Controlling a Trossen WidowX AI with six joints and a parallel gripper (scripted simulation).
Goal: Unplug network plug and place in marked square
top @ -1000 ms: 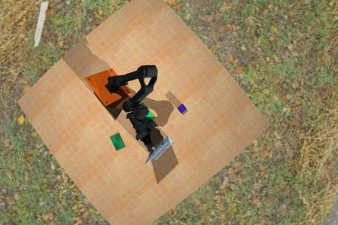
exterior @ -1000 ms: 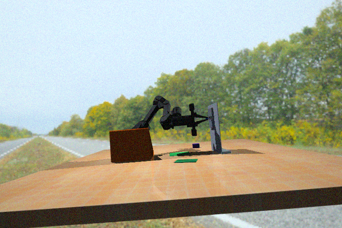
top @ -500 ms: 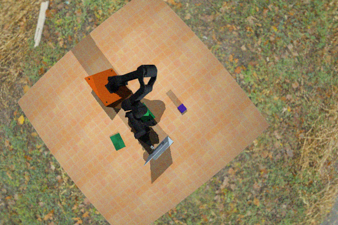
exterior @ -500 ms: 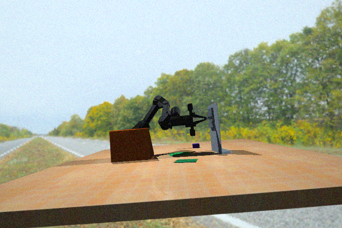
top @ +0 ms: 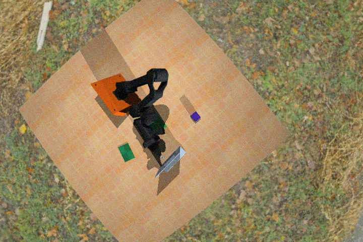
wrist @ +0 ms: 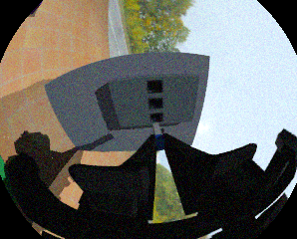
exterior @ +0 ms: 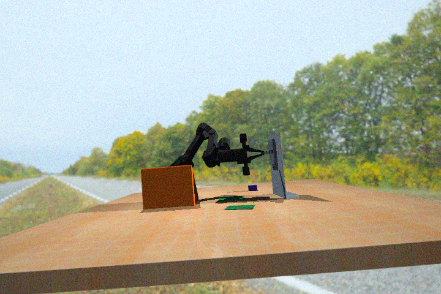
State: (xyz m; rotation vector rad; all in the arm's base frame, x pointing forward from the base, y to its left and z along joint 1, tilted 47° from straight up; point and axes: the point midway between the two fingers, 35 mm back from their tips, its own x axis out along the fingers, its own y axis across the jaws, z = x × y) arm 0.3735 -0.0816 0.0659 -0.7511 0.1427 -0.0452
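Now: gripper tip 160 mm past the bright green marked square, 40 mm to the right of it and 200 mm above it. From my gripper tip the other things lie so: upright panel 60 mm ahead, 20 mm to the left, 70 mm below; purple cube 40 mm behind, 270 mm to the left, 180 mm below; network plug 10 mm ahead.
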